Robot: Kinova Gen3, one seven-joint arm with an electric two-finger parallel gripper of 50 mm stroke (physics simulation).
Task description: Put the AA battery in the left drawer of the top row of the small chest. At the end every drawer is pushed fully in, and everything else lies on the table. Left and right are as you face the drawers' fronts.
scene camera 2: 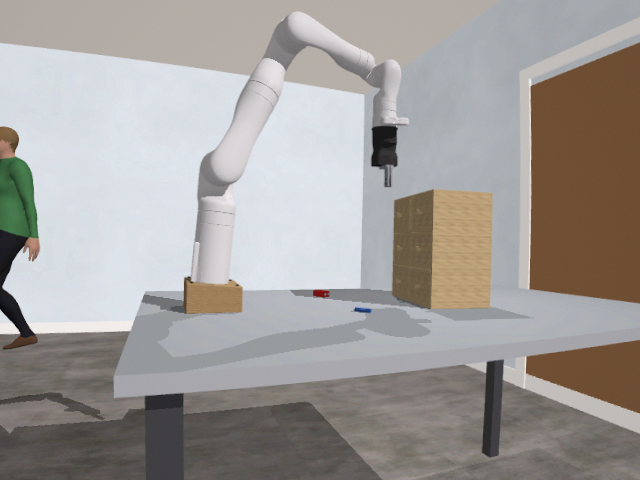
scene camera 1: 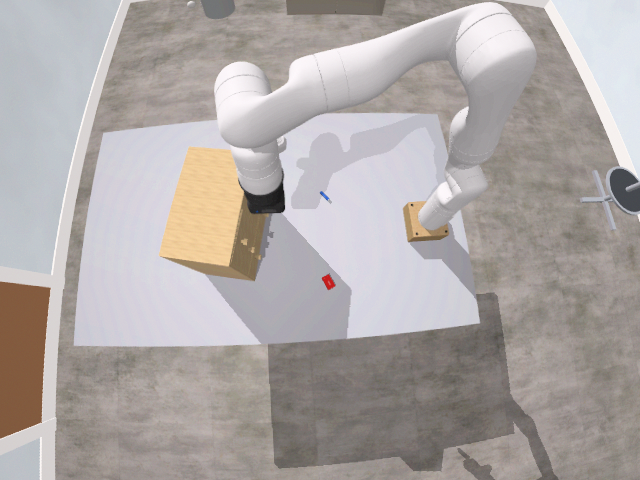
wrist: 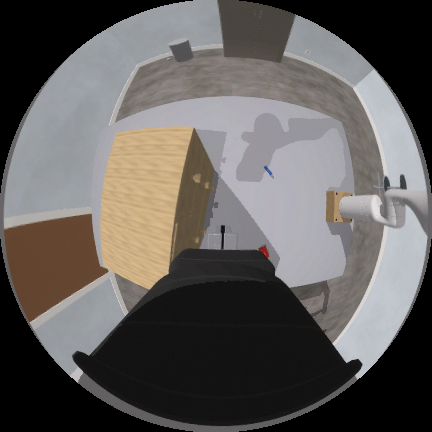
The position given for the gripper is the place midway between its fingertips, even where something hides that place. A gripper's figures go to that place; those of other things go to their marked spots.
Labels:
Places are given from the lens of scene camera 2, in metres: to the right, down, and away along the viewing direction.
gripper [scene camera 2: 388, 187]: 0.21, -0.16, 1.24
small wooden chest [scene camera 2: 461, 252]: 0.39, 0.03, 1.11
drawer [scene camera 2: 420, 279]: 0.29, 0.11, 1.17

